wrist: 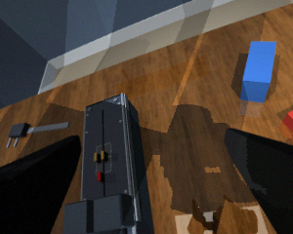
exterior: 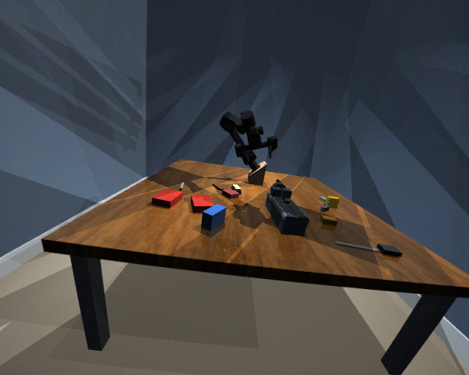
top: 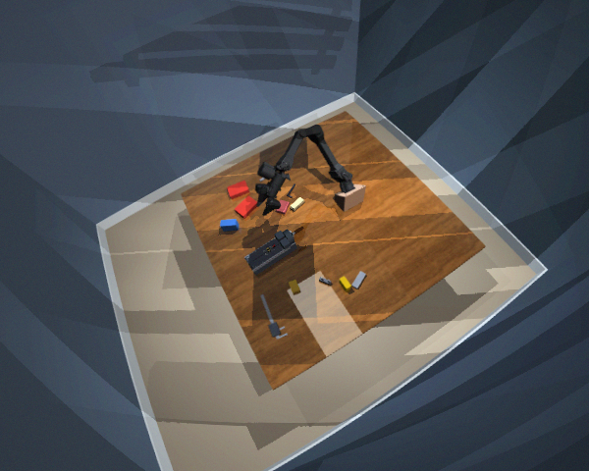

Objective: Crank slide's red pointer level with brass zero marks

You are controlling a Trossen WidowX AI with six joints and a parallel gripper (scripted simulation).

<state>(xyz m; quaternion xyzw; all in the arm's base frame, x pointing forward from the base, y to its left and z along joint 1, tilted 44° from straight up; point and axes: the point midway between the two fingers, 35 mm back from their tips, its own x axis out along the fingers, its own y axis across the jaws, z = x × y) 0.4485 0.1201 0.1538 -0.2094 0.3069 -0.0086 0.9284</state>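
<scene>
Now: the red pointer 150 mm below my gripper tip, 130 mm to the left of it and 10 mm ahead of it. Round my gripper tip: blue block (200 mm below, 190 mm ahead, 130 mm to the right); then pink block (220 mm below, 130 mm behind, 110 mm to the right); then brown crank handle (140 mm behind, 120 mm to the left, 110 mm below).
</scene>
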